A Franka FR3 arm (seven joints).
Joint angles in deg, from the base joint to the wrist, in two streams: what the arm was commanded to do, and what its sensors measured. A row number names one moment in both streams.
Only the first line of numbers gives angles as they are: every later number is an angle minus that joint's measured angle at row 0.
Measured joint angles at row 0:
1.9, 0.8, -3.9, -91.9, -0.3, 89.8, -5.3
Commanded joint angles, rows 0 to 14:
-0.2, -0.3, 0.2, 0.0, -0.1, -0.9, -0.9
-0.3, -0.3, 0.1, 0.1, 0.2, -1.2, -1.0
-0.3, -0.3, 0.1, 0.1, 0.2, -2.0, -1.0
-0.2, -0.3, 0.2, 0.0, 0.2, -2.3, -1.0
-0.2, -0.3, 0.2, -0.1, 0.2, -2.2, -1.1
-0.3, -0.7, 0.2, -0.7, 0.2, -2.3, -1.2
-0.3, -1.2, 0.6, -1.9, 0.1, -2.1, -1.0
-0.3, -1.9, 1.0, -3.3, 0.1, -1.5, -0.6
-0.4, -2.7, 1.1, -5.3, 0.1, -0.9, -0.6
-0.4, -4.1, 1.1, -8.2, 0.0, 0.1, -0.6
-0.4, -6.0, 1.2, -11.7, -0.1, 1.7, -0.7
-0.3, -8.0, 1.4, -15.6, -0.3, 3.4, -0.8
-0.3, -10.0, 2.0, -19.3, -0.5, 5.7, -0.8
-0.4, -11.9, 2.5, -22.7, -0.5, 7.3, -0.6
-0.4, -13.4, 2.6, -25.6, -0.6, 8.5, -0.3
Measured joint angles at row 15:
0.0, -4.8, 1.2, -12.4, 0.0, 2.5, -0.4
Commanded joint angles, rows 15 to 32:
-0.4, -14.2, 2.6, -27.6, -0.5, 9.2, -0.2
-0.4, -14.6, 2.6, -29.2, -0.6, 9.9, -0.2
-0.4, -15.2, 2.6, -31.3, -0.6, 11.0, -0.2
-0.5, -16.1, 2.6, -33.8, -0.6, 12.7, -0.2
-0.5, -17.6, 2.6, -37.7, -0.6, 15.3, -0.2
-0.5, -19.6, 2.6, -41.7, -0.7, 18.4, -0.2
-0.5, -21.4, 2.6, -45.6, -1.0, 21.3, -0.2
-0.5, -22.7, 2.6, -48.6, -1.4, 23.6, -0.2
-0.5, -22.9, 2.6, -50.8, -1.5, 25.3, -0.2
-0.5, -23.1, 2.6, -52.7, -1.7, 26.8, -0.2
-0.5, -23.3, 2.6, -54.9, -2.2, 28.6, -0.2
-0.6, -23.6, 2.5, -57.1, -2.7, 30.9, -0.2
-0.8, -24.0, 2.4, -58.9, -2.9, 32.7, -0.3
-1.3, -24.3, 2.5, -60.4, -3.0, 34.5, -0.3
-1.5, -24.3, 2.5, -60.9, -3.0, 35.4, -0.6
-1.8, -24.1, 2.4, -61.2, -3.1, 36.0, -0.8
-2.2, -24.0, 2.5, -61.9, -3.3, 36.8, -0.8
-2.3, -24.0, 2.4, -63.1, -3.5, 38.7, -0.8
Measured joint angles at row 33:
-0.6, -21.7, 2.0, -59.1, -2.2, 34.4, -0.3
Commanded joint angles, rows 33 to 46:
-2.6, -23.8, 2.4, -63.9, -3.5, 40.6, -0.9
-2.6, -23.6, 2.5, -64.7, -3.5, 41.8, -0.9
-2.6, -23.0, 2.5, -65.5, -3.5, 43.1, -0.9
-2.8, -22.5, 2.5, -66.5, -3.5, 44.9, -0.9
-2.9, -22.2, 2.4, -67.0, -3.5, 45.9, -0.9
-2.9, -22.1, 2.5, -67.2, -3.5, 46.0, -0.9
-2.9, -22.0, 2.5, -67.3, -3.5, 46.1, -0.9
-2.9, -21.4, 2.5, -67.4, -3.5, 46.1, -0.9
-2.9, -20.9, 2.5, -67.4, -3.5, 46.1, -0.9
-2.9, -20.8, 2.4, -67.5, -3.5, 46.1, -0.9
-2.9, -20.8, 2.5, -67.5, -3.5, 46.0, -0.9
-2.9, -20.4, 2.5, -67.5, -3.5, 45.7, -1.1
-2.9, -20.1, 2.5, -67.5, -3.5, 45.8, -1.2
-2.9, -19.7, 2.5, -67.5, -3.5, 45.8, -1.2
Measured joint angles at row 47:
-1.7, -20.4, 1.9, -66.3, -2.5, 44.3, -0.5
